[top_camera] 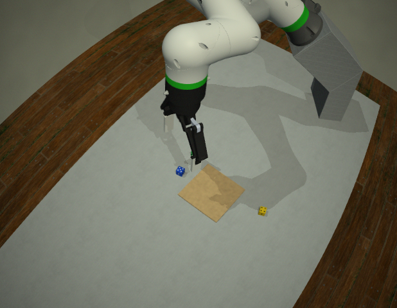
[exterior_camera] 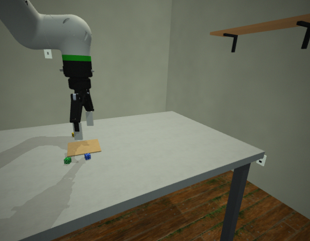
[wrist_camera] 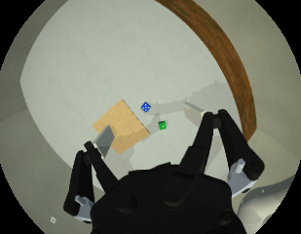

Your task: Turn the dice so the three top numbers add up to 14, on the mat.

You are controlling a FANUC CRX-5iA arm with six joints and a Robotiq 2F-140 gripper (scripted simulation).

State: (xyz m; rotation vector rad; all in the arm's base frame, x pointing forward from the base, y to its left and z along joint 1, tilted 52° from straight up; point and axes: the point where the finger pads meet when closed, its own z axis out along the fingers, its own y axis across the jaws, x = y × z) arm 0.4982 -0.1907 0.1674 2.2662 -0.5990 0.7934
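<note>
Now: the blue die 12 cm below my hand. Round my hand: yellow die 4 cm ahead, 27 cm to the left, 12 cm below; then green die 7 cm behind, 2 cm to the left, 12 cm below; then tan mat 3 cm ahead, 11 cm to the left, 13 cm below.
</note>
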